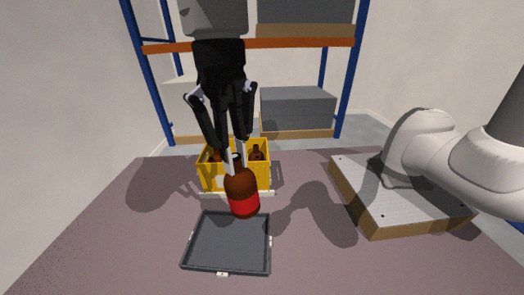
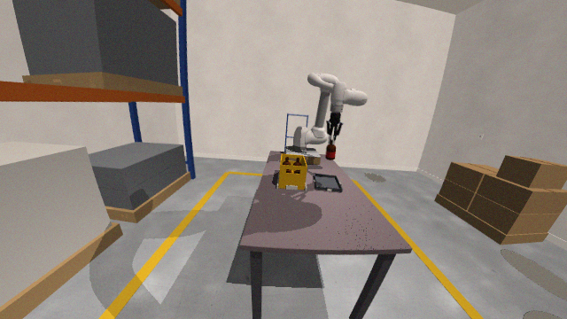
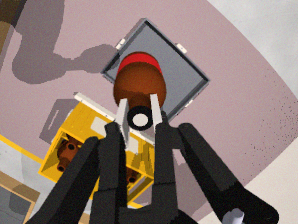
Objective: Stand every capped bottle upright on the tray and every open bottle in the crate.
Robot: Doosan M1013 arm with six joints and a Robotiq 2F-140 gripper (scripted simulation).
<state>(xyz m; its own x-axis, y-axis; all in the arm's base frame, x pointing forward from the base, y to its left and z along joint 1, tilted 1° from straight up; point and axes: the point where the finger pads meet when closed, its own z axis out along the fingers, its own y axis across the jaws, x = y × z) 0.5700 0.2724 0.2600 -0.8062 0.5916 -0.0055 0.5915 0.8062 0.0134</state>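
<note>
Now: the brown capped bottle 7 cm below my hand and 1 cm behind it. The rest, counted from my hand: yellow crate: 27 cm to the right, 26 cm below, 9 cm ahead; then dark grey tray: 33 cm below, 5 cm ahead, 1 cm to the left.
</note>
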